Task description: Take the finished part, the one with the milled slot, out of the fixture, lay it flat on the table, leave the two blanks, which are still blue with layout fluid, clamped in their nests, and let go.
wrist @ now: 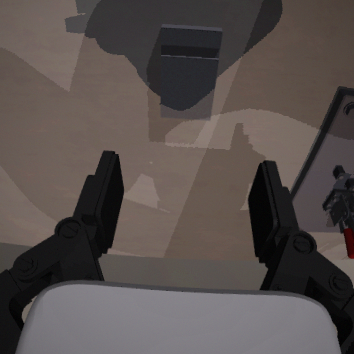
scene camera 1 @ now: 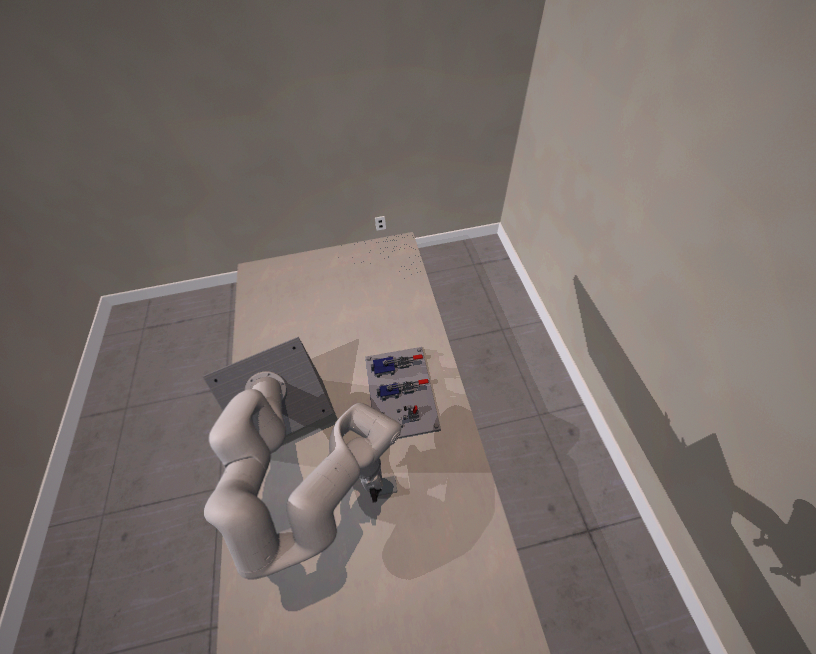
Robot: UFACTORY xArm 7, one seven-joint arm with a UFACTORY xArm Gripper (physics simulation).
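Where they show: gripper, fingertip midpoint: (wrist: 187,174); arm's base at its link origin: (scene camera 1: 265,389).
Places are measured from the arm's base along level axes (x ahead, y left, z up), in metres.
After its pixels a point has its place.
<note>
The finished part (wrist: 189,80) @(x 0.239, y -0.384, z -0.218 m), a dark grey block with a slot across it, lies flat on the table in the wrist view, ahead of the fingers and apart from them. My gripper (scene camera 1: 373,495) (wrist: 187,174) @(x 0.225, y -0.381, z -0.087 m) is open and empty above the table, beside the fixture (scene camera 1: 430,403) @(x 0.505, y -0.190, z -0.214 m) (wrist: 315,205) @(x 0.441, y -0.241, z -0.213 m). Two blue blanks (scene camera 1: 383,366) @(x 0.400, y 0.017, z -0.193 m) (scene camera 1: 388,391) @(x 0.378, y -0.092, z -0.187 m) sit in their nests at the far and middle places of the fixture, under clamps with red handles. The near nest holds no visible part; the arm partly hides that corner in the scene view.
The near clamp (scene camera 1: 411,413) @(x 0.423, y -0.202, z -0.200 m) (wrist: 341,200) @(x 0.411, y -0.216, z -0.196 m), with a red handle, stands on the fixture at the right of the wrist view. The arm's dark base plate (scene camera 1: 309,371) @(x 0.148, y 0.004, z -0.003 m) is left of the fixture. The table (scene camera 1: 313,299) @(x 0.237, y 0.493, z -0.228 m) ends at a right edge beyond the fixture.
</note>
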